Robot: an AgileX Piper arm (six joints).
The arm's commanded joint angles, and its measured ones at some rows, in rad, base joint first. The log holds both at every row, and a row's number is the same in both.
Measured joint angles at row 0:
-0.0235, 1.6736, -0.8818, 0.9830, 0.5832, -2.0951
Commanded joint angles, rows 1 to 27:
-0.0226, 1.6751, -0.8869, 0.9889, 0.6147, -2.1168
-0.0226, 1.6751, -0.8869, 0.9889, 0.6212, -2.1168
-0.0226, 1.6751, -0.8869, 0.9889, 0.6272, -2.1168
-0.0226, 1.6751, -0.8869, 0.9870, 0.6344, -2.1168
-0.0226, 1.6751, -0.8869, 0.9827, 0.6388, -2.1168
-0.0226, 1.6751, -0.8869, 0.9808, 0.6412, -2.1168
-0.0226, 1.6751, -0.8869, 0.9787, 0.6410, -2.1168
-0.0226, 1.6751, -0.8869, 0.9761, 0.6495, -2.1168
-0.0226, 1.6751, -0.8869, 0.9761, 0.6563, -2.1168
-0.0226, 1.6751, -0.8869, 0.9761, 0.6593, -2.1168
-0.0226, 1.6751, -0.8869, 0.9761, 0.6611, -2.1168
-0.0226, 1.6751, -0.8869, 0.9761, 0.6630, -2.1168
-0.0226, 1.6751, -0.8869, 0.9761, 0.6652, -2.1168
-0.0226, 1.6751, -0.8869, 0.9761, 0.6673, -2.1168
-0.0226, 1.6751, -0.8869, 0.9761, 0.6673, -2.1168
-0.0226, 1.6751, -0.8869, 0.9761, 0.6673, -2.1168
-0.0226, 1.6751, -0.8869, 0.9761, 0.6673, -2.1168
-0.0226, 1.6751, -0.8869, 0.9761, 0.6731, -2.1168
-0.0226, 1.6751, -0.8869, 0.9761, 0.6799, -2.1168
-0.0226, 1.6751, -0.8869, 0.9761, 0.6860, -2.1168
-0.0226, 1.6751, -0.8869, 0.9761, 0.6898, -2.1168
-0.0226, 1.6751, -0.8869, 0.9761, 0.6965, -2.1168
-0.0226, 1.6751, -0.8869, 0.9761, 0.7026, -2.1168
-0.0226, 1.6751, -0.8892, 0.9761, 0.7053, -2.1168
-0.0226, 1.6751, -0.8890, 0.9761, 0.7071, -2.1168
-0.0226, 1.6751, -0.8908, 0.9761, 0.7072, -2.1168
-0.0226, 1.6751, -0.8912, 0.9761, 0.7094, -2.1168
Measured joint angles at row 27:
-0.0235, 1.6736, -0.8832, 0.9793, 0.6683, -2.0951
